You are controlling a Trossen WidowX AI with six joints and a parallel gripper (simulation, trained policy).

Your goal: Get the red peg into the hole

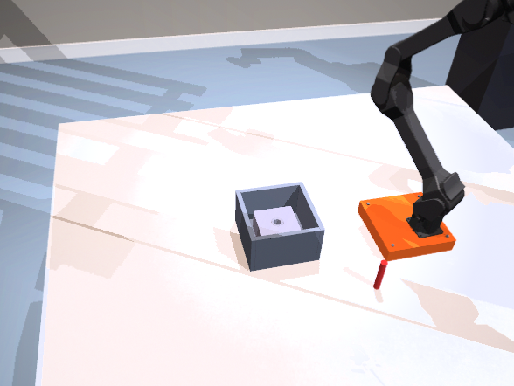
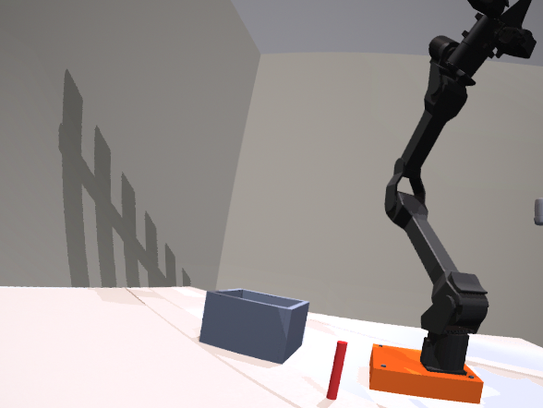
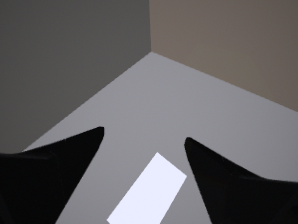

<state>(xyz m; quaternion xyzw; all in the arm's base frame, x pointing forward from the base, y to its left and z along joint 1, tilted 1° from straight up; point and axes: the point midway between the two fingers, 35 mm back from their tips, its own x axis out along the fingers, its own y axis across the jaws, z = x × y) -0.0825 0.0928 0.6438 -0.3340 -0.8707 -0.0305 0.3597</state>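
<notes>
Now: the red peg 66 cm below my gripper tip, 28 cm ahead of it and 1 cm to the right of it. Also, from my gripper tip: grey box: 67 cm below, 44 cm ahead, 20 cm to the right.
</notes>
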